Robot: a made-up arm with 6 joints.
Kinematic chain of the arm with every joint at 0, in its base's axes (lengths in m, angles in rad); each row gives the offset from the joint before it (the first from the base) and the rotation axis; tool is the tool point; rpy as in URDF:
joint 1: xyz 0 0 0.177 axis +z
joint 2: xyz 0 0 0 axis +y
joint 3: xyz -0.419 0 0.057 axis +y
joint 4: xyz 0.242 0 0.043 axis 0.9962 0 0.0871
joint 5: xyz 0 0 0 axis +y
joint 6: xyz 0.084 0 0.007 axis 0.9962 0 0.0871
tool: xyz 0 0 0 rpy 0 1.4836 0
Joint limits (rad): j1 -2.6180..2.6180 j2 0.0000..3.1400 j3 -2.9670..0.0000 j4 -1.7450..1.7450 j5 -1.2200..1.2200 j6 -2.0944..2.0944
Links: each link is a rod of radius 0.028 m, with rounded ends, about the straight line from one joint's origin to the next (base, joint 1, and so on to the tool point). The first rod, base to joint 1, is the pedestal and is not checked.
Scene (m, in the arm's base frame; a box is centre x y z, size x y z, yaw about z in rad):
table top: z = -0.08
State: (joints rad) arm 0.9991 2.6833 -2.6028 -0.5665 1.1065 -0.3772
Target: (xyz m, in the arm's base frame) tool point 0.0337 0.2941 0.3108
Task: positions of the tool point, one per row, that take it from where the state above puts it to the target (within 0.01 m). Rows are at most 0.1 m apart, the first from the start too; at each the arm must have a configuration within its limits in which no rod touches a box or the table.
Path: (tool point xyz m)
1: 0.3355 0.5580 0.2792
2: 0.2639 0.5424 0.2864
3: 0.1936 0.5064 0.2931
4: 0.1292 0.4513 0.2993
5: 0.0748 0.3794 0.3052
6: 0.0337 0.2941 0.3108

